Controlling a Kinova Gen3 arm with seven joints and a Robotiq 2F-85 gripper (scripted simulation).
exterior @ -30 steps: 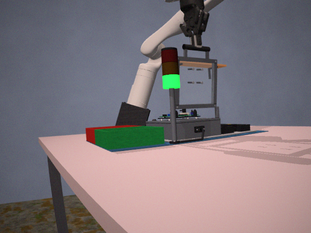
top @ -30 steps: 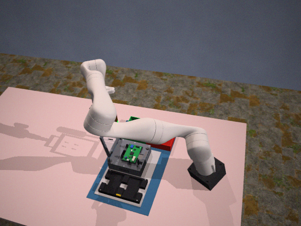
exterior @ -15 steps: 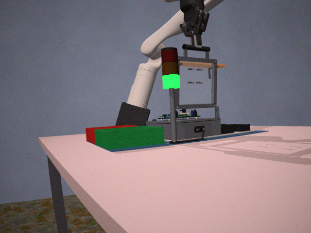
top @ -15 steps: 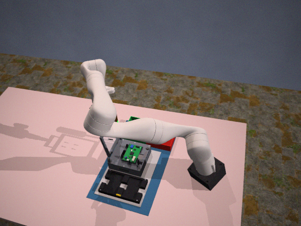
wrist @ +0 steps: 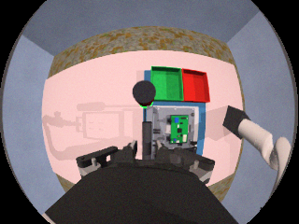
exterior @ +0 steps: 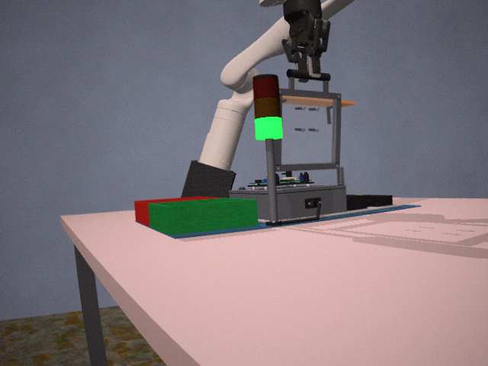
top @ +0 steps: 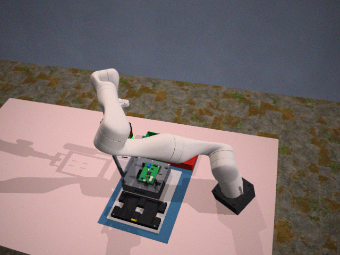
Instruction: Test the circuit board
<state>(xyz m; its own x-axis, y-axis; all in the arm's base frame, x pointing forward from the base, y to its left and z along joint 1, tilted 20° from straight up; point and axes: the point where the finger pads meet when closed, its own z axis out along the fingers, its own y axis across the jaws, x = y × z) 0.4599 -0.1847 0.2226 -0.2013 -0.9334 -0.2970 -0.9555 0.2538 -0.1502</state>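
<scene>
Now: the green circuit board 130 mm behind my hand, 30 mm to the left of it and 210 mm below it. Round my hand: tester lid 10 mm behind, 10 mm to the left, 90 mm below; then green bin 120 mm behind, 180 mm to the right, 270 mm below; then red bin 270 mm behind, 150 mm to the right, 270 mm below.
</scene>
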